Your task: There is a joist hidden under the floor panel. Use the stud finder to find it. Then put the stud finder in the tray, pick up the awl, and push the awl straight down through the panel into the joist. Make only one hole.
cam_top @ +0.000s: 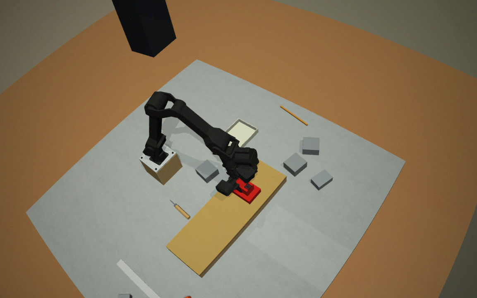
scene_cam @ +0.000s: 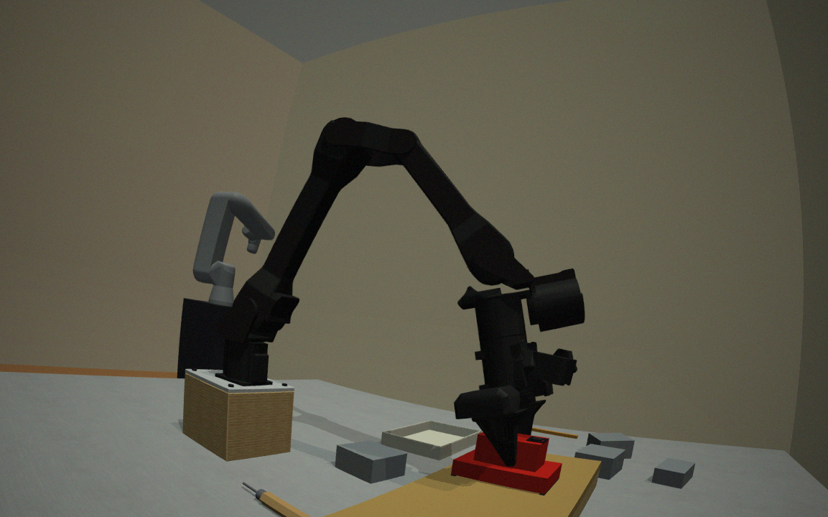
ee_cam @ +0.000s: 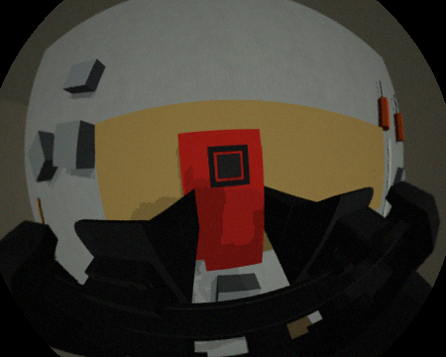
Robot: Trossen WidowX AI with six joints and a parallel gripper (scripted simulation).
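The tray lies 200 mm behind my gripper tip, 230 mm to the left of it and 50 mm below it. Round my gripper tip: square indicator (20 mm ahead, 30 mm above); then red stud finder (10 mm ahead, 20 mm above); then awl (220 mm behind, 190 mm to the right, 60 mm below).
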